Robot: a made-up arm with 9 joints. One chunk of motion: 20 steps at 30 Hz.
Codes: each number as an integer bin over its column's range. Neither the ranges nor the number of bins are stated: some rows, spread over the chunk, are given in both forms.
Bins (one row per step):
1: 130 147 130 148 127 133
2: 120 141 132 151 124 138
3: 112 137 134 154 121 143
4: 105 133 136 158 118 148
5: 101 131 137 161 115 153
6: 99 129 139 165 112 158
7: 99 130 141 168 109 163
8: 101 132 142 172 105 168
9: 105 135 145 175 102 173
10: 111 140 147 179 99 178
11: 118 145 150 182 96 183
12: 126 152 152 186 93 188
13: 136 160 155 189 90 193
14: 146 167 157 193 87 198
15: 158 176 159 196 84 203
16: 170 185 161 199 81 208
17: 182 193 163 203 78 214
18: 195 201 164 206 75 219
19: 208 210 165 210 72 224
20: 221 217 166 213 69 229
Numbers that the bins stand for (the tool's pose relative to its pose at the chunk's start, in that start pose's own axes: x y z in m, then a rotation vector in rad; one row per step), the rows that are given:
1: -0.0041 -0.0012 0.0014 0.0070 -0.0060 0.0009
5: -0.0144 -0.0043 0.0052 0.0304 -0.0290 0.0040
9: -0.0129 -0.0035 0.0096 0.0557 -0.0540 0.0071
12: -0.0055 -0.0002 0.0135 0.0755 -0.0713 0.0095
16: 0.0100 0.0063 0.0184 0.0990 -0.0944 0.0126
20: 0.0280 0.0125 0.0211 0.1242 -0.1174 0.0159
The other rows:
2: -0.0076 -0.0024 0.0025 0.0124 -0.0117 0.0016
3: -0.0105 -0.0031 0.0036 0.0178 -0.0175 0.0024
4: -0.0129 -0.0039 0.0047 0.0250 -0.0233 0.0032
6: -0.0151 -0.0047 0.0063 0.0376 -0.0348 0.0048
7: -0.0151 -0.0045 0.0074 0.0431 -0.0405 0.0056
8: -0.0144 -0.0041 0.0080 0.0503 -0.0482 0.0064
10: -0.0108 -0.0025 0.0107 0.0629 -0.0598 0.0079
11: -0.0084 -0.0016 0.0124 0.0683 -0.0655 0.0087
13: -0.0020 0.0014 0.0151 0.0809 -0.0771 0.0103
14: 0.0015 0.0027 0.0162 0.0882 -0.0828 0.0111
15: 0.0058 0.0045 0.0173 0.0936 -0.0886 0.0118
17: 0.0142 0.0078 0.0195 0.1062 -0.1001 0.0136
18: 0.0188 0.0094 0.0200 0.1116 -0.1059 0.0144
19: 0.0234 0.0112 0.0206 0.1188 -0.1116 0.0151

